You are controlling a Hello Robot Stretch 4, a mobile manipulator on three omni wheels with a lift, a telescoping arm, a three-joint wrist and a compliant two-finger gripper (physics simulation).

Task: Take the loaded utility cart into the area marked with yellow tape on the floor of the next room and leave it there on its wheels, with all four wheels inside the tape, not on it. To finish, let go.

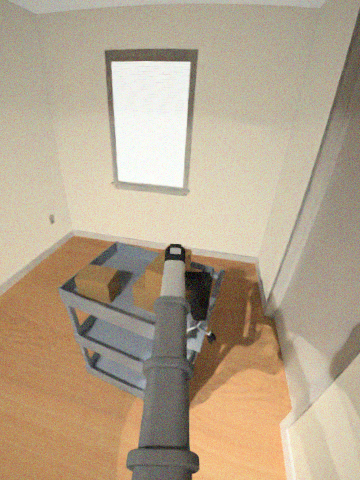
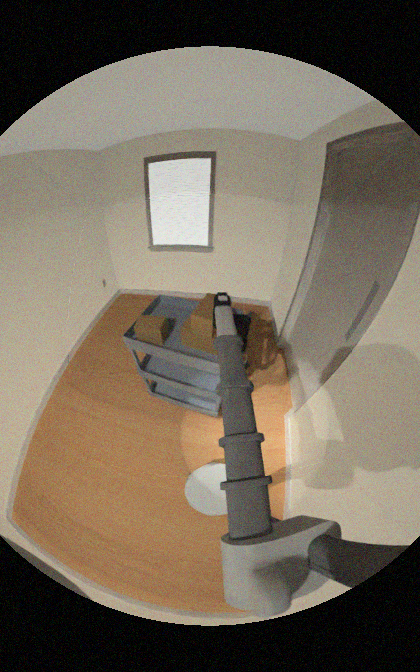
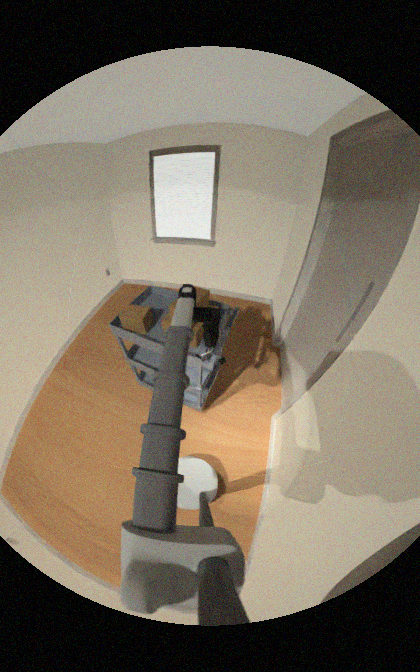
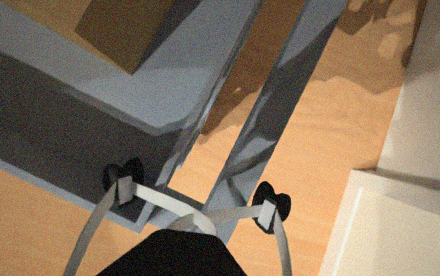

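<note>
The blue-grey three-shelf utility cart stands upright and angled on the wood floor. A box and a stack of boxes are on its top tray. My gripper is at the cart's near right corner. Its fingers straddle the cart's end wall and handle bar, one inside the tray and one outside; it is shut on the handle. The arm hides part of the cart. No yellow tape shows.
A tall brownish doorway or door is on the right. A wall corner with white trim juts out near right. The window wall is behind the cart. My round white base is below.
</note>
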